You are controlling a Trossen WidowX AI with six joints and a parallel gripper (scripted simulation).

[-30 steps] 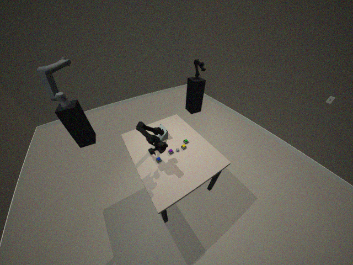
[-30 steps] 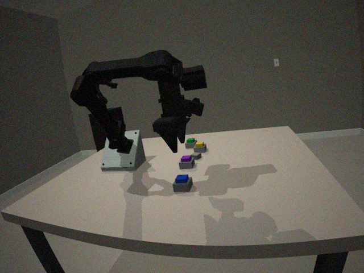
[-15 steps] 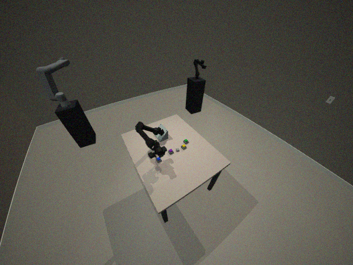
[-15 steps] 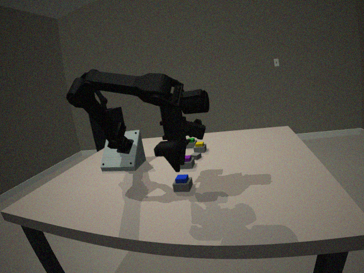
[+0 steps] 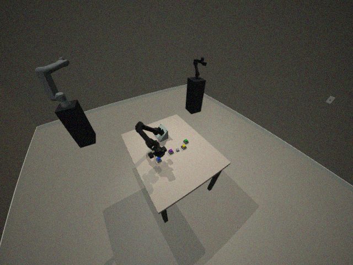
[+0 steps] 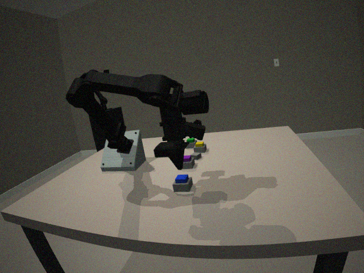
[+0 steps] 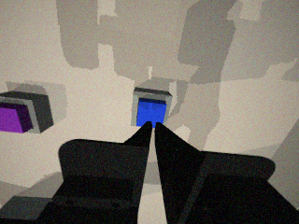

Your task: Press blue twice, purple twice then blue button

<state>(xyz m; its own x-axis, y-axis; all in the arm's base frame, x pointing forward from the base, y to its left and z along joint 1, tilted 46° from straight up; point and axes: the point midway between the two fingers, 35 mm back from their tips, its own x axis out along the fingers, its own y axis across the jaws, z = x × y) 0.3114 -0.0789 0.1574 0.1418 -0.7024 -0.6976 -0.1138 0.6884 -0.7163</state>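
My gripper tip is now 30 mm above the blue button. From my gripper tip the other things lie so: yellow button 50 mm behind, 330 mm to the left, 30 mm below; purple button 50 mm behind, 170 mm to the left, 30 mm below; small grey block 40 mm behind, 250 mm to the left, 50 mm below.
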